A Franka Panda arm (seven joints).
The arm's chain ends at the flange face. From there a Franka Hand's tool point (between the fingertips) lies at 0.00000 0.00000 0.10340 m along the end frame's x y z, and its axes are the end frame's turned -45 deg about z.
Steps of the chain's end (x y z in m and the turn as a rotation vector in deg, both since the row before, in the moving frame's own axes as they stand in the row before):
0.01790 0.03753 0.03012 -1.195 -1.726 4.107
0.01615 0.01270 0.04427 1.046 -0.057 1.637
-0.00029 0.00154 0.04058 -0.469 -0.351 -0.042
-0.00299 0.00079 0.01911 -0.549 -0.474 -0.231
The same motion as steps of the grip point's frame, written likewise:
-0.01758 0.03838 0.03005 0.375 -2.065 4.107
0.00372 0.01901 0.04425 0.780 0.699 1.637
-0.00234 0.00103 0.04057 -0.083 -0.580 -0.042
-0.00398 -0.00146 0.01910 -0.053 -0.723 -0.231

